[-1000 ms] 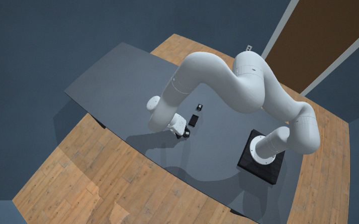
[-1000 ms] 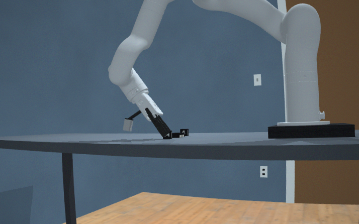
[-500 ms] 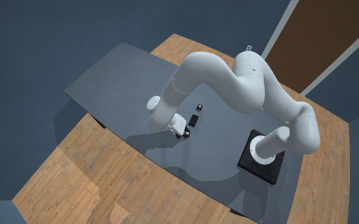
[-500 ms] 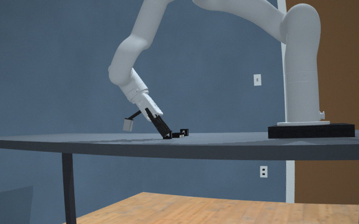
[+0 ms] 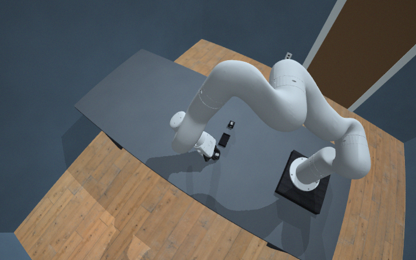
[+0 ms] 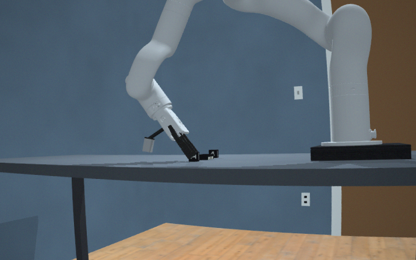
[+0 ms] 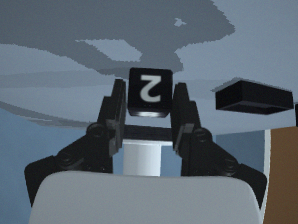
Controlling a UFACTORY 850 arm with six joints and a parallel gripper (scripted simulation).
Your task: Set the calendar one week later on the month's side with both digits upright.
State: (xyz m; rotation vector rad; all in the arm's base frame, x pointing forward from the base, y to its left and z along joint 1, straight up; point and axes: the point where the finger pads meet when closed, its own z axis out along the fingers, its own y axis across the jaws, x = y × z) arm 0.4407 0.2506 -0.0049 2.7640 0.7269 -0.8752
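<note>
My hand is 20 mm above the calendar cube, 10 mm to the left of it and 10 mm past it. The rest, counted from my hand: black tray: 110 mm to the right, 20 mm below, 20 mm ahead.
</note>
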